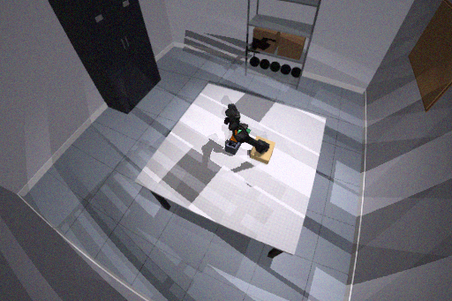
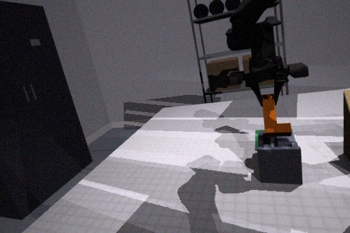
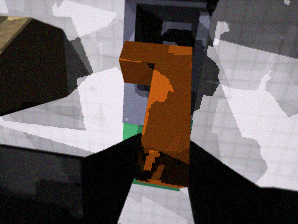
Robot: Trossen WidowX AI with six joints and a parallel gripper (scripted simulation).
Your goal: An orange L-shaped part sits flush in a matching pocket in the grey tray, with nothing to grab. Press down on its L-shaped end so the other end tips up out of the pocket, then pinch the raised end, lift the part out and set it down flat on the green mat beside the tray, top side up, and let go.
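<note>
The green mat is 1 cm behind my gripper tip, 11 cm to the right of it and 17 cm below it. From my gripper tip the other things lie so: orange L-shaped part 2 cm behind, 3 cm to the left, 3 cm below.
</note>
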